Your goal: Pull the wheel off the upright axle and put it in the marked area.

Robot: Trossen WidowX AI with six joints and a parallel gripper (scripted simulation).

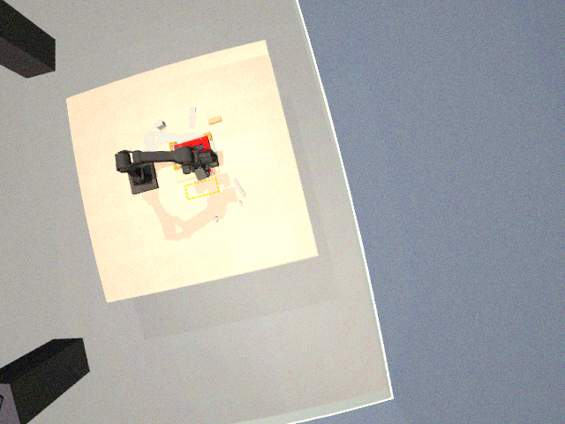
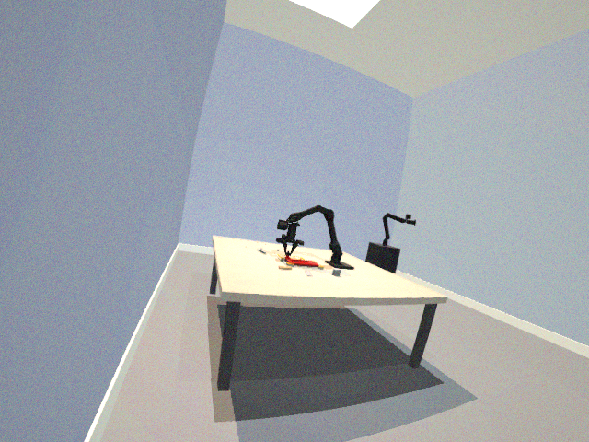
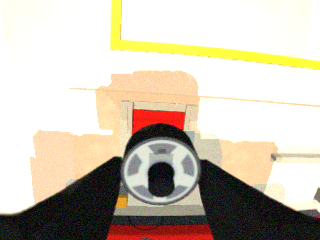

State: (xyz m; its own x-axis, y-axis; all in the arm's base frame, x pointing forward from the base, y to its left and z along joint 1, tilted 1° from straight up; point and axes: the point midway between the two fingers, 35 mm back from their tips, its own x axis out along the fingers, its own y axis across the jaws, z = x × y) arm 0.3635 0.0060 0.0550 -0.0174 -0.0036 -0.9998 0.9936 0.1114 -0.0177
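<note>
Now: gripper tip right at the wheel.
</note>
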